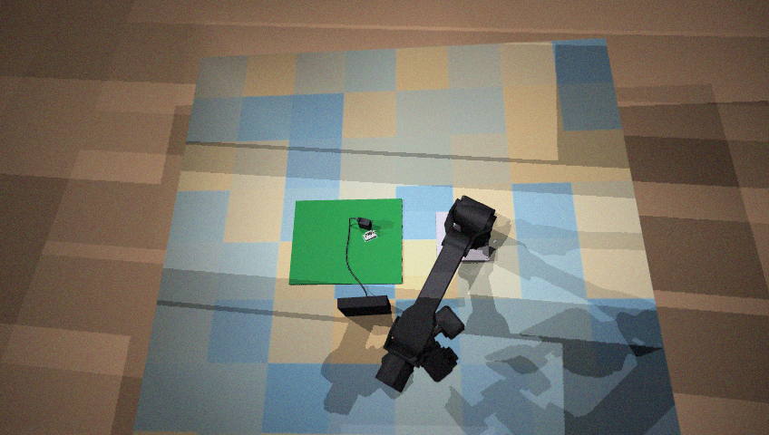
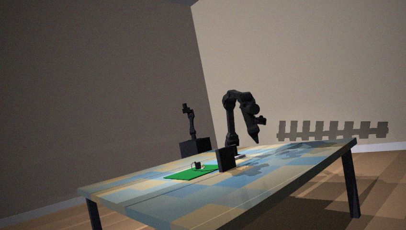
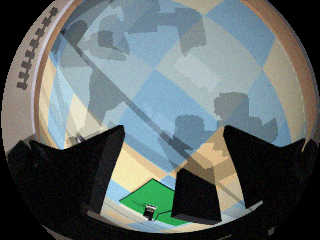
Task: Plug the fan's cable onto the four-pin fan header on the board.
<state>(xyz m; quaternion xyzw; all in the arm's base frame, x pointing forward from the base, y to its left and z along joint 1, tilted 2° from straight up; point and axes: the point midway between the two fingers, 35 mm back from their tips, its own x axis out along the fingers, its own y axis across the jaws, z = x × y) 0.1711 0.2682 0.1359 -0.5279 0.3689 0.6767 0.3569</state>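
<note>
The dark fan plug lies 110 mm ahead of my gripper tip, 360 mm to the right of it and 90 mm below it. Also, from my gripper tip: black fan block 140 mm ahead, 140 mm to the right, 50 mm below.
</note>
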